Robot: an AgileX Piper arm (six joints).
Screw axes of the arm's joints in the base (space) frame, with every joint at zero. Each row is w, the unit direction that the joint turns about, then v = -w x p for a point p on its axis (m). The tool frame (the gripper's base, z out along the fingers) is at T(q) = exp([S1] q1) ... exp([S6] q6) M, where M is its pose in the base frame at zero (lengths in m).
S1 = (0, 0, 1, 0, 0, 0)
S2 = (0, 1, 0, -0.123, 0, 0)
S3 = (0, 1, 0, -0.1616, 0, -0.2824)
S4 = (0.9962, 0, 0.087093, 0, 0.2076, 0)
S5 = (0, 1, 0, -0.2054, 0, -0.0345)
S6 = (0.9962, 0, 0.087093, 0, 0.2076, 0)
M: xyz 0.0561 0 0.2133 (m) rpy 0 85.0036 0 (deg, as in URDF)
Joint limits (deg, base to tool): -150..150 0..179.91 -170..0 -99.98..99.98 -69.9..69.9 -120..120
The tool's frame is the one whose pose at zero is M.
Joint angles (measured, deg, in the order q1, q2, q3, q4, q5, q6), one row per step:
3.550, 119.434, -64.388, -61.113, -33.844, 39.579
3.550, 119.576, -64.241, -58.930, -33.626, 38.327
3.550, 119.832, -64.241, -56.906, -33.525, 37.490
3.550, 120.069, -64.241, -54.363, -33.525, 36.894
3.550, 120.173, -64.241, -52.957, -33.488, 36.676
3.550, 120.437, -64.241, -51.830, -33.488, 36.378
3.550, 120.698, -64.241, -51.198, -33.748, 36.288
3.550, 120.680, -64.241, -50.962, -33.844, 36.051
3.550, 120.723, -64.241, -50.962, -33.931, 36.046
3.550, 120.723, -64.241, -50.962, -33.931, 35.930
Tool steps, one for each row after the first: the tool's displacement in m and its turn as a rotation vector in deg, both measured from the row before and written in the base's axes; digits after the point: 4 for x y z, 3 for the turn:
0.0008, -0.0012, -0.0008, 0.331, -0.184, -1.220
0.0012, -0.0010, -0.0010, 0.593, -0.046, -1.234
0.0015, -0.0012, -0.0006, 1.152, 0.037, -1.701
0.0008, -0.0007, -0.0002, 0.691, 0.072, -1.014
0.0007, -0.0006, -0.0015, 0.465, 0.163, -0.746
0.0004, -0.0001, -0.0013, 0.478, 0.090, -0.327
0.0001, 0.0000, 0.0003, 0.029, -0.179, -0.036
0.0000, 0.0001, -0.0002, 0.050, -0.011, 0.044
0.0000, 0.0000, 0.0000, -0.089, -0.056, 0.050

